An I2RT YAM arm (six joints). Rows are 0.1 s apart.
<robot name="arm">
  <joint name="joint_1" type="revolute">
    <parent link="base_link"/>
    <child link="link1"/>
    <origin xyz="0 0 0.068"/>
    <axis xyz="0 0 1"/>
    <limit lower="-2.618" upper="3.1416"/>
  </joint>
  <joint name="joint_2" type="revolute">
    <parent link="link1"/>
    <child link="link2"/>
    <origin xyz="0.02 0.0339 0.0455"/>
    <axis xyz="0 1 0"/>
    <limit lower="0" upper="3.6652"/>
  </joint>
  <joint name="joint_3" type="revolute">
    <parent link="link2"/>
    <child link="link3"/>
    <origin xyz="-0.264 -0.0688 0"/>
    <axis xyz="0 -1 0"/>
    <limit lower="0" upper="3.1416"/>
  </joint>
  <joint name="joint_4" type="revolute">
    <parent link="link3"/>
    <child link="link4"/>
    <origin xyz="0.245 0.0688 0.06"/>
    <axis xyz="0 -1 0"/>
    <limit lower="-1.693" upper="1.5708"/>
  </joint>
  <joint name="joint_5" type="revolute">
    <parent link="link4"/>
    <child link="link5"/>
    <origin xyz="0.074 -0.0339 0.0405"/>
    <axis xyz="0 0 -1"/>
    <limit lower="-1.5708" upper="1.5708"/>
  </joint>
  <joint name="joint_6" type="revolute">
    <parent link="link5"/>
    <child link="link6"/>
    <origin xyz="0.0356 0 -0.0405"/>
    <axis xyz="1 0 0"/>
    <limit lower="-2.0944" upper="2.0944"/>
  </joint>
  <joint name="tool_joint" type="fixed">
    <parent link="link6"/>
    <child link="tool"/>
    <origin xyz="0 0 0" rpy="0 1.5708 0"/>
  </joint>
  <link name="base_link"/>
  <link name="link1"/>
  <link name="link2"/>
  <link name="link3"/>
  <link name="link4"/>
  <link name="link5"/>
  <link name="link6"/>
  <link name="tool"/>
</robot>
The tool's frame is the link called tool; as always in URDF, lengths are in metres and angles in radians.
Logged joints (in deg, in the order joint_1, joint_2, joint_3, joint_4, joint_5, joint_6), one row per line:
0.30 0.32 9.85 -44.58 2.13 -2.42
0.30 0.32 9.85 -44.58 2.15 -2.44
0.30 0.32 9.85 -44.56 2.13 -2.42
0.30 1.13 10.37 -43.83 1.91 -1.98
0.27 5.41 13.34 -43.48 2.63 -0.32
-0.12 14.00 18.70 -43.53 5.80 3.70
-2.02 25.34 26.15 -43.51 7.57 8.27
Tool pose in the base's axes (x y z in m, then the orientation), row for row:
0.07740 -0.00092 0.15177 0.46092 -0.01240 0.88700 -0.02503
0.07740 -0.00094 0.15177 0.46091 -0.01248 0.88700 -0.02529
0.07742 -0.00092 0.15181 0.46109 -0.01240 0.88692 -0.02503
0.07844 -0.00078 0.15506 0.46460 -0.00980 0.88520 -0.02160
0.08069 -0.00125 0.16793 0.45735 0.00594 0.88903 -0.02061
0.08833 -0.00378 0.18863 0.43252 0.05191 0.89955 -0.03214
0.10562 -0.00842 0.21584 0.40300 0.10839 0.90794 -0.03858
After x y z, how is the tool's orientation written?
As a quaternion, w x y z.
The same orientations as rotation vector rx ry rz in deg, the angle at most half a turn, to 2 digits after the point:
-1.75 125.04 -3.53
-1.76 125.05 -3.57
-1.75 125.02 -3.53
-1.38 124.59 -3.04
0.84 125.53 -2.91
7.41 128.45 -4.59
15.69 131.42 -5.58

